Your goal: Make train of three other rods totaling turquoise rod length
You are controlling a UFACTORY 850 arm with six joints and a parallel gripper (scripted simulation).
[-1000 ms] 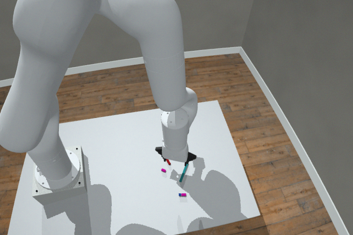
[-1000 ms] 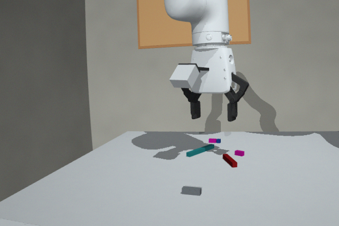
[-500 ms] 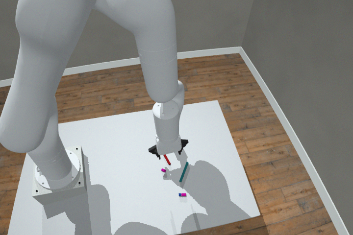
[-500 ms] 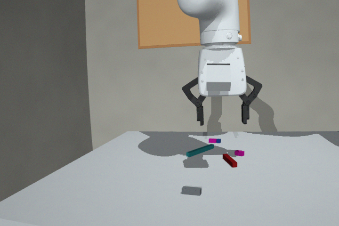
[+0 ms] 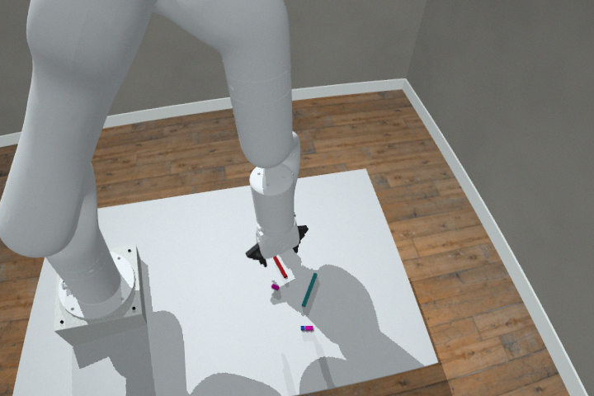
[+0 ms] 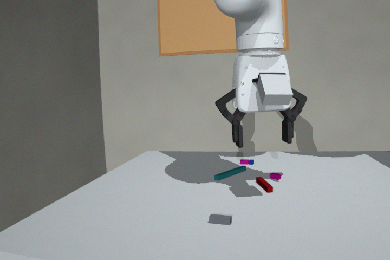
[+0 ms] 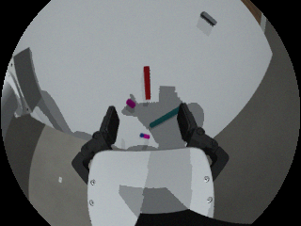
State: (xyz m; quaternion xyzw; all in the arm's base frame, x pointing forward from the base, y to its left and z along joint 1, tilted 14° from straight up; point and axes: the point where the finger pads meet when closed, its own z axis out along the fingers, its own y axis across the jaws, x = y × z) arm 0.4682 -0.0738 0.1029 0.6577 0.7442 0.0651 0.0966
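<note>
Now: hand 9 cm above the red rod. The rest, counted from my hand: turquoise rod: 9 cm to the right, 9 cm below, 5 cm ahead; then grey rod: 16 cm to the left, 9 cm below, 9 cm ahead; then blue rod: 19 cm to the right, 9 cm below.
</note>
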